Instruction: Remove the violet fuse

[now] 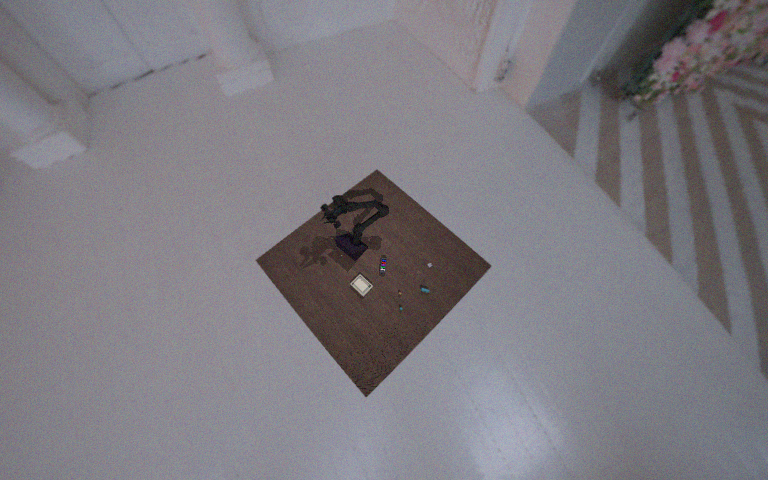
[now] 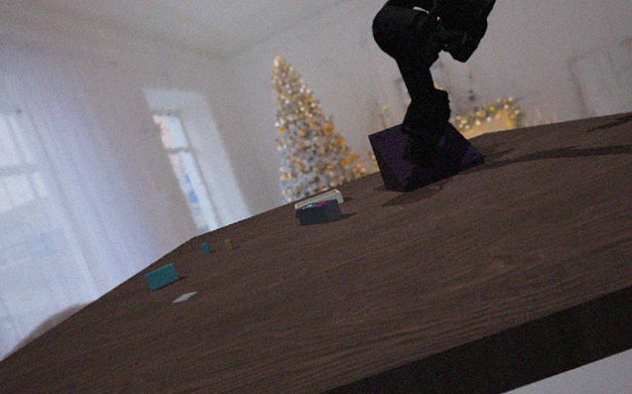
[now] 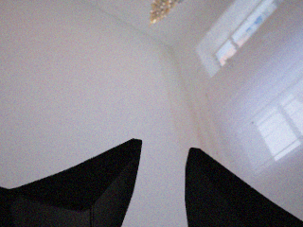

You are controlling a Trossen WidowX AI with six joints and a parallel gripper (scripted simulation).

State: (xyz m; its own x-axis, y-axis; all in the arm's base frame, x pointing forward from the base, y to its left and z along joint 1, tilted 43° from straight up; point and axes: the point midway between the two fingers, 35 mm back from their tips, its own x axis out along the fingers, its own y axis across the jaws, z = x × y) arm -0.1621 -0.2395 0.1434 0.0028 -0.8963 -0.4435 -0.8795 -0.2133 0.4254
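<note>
My gripper tip is 44 cm short of the violet fuse, 13 cm to the right of it and 32 cm above it. From my gripper tip the other things lie so: flat piece (70 cm ahead, 36 cm to the left, 34 cm below); then tray (42 cm ahead, 9 cm to the right, 34 cm below).
</note>
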